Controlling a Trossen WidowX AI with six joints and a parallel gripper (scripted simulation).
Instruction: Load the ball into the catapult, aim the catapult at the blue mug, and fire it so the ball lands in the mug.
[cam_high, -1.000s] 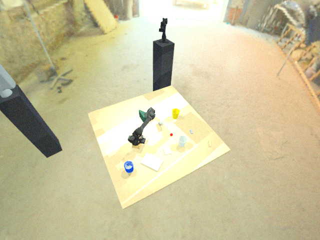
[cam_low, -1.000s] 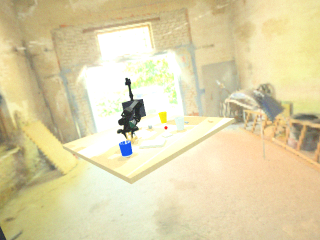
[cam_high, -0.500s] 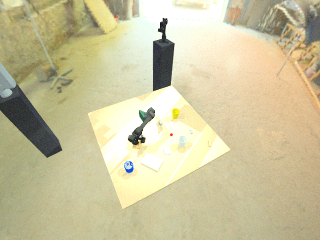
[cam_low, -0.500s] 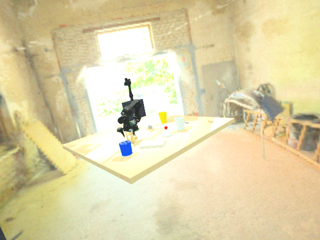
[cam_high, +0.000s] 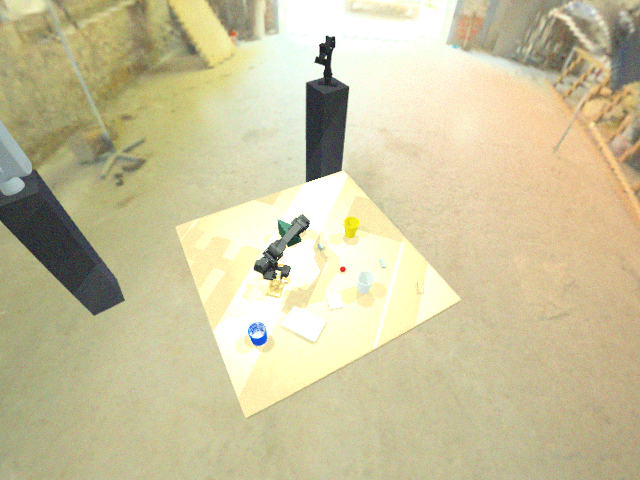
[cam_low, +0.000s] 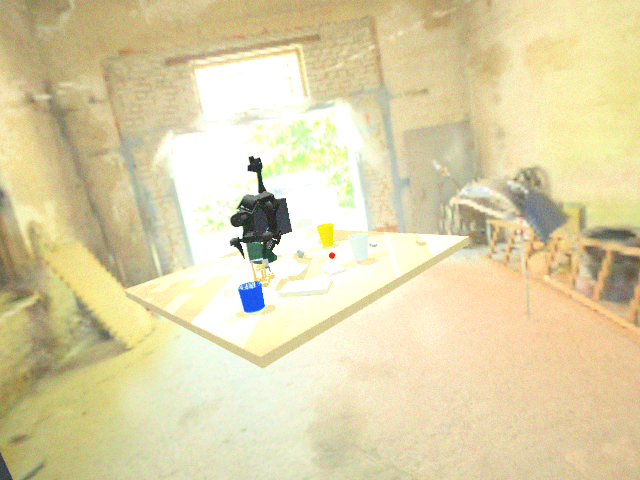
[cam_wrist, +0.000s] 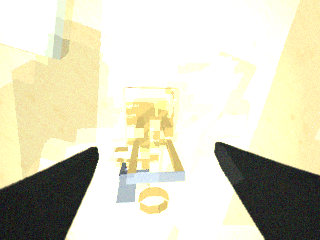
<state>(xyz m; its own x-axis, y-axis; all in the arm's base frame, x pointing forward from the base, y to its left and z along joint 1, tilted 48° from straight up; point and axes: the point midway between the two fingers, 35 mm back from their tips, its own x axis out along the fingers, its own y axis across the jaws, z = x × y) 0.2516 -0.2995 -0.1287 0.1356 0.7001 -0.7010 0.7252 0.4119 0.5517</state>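
Now: gripper tip 11 cm short of the red ball, 40 cm to the right of it and 12 cm above it. The rest, counted from my gripper tip: wooden catapult (4 cm behind, 6 cm to the left, 8 cm below); then white slab (27 cm ahead, 2 cm to the left, 12 cm below); then blue mug (20 cm ahead, 21 cm to the right, 10 cm below).
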